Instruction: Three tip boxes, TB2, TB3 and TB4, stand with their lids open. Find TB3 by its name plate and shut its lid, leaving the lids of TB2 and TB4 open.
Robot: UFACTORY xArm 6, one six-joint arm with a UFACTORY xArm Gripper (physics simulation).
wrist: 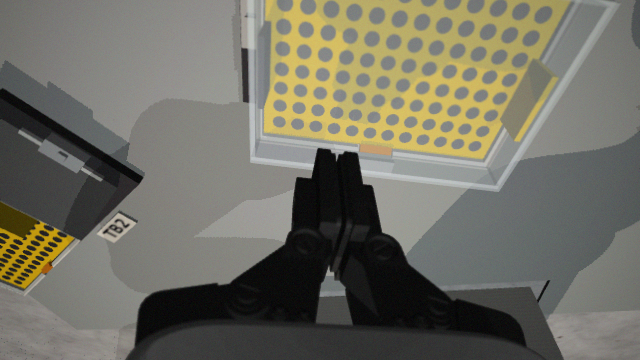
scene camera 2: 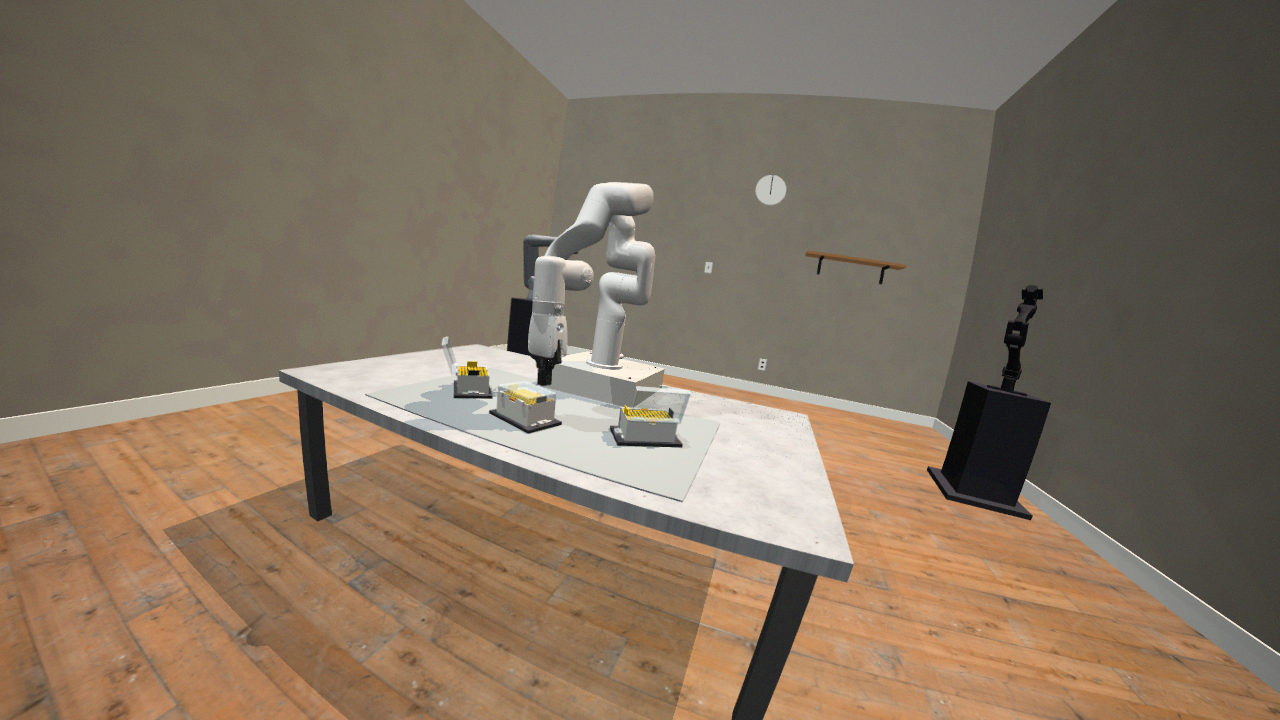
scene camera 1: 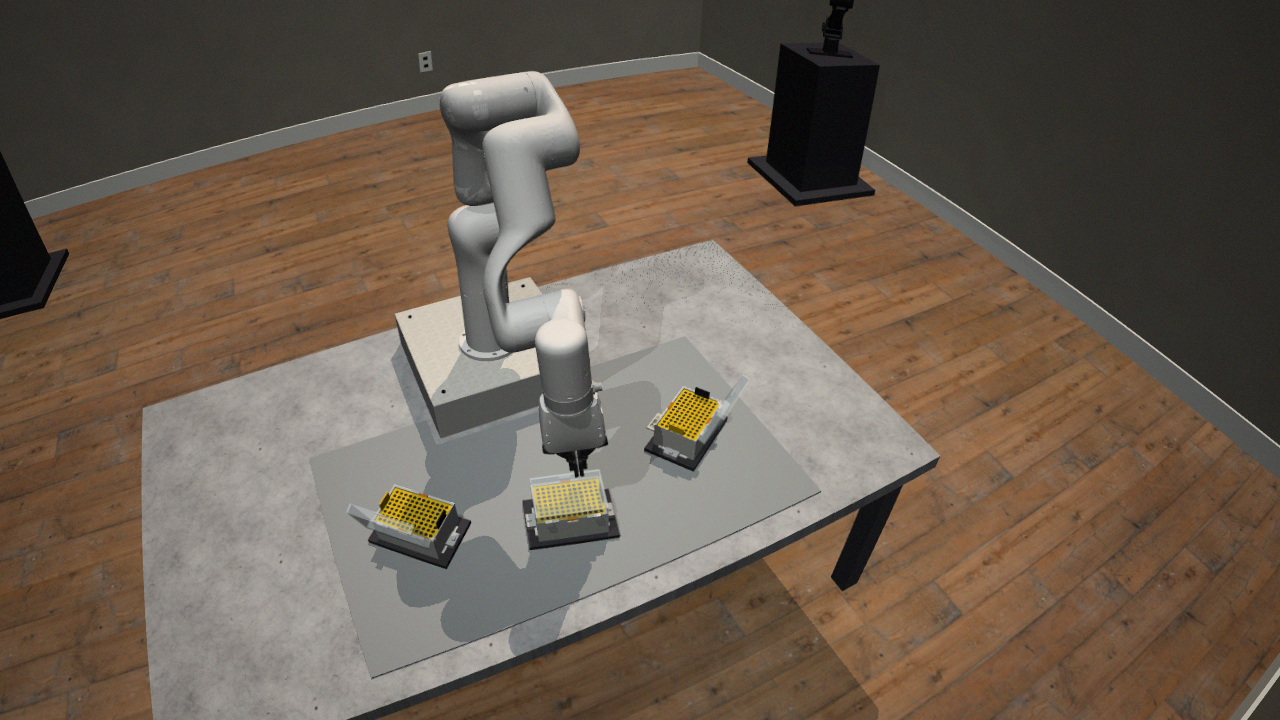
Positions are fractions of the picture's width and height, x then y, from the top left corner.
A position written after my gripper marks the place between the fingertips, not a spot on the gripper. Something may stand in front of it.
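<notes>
Through the wrist view I see my gripper (wrist: 0.52, 0.49), and a grey mat (wrist: 0.25, 0.26) is there as well. Scene camera 1 gives me the mat (scene camera 1: 0.32, 0.85) too. In scene camera 2, I find the mat again (scene camera 2: 0.46, 0.61).
</notes>
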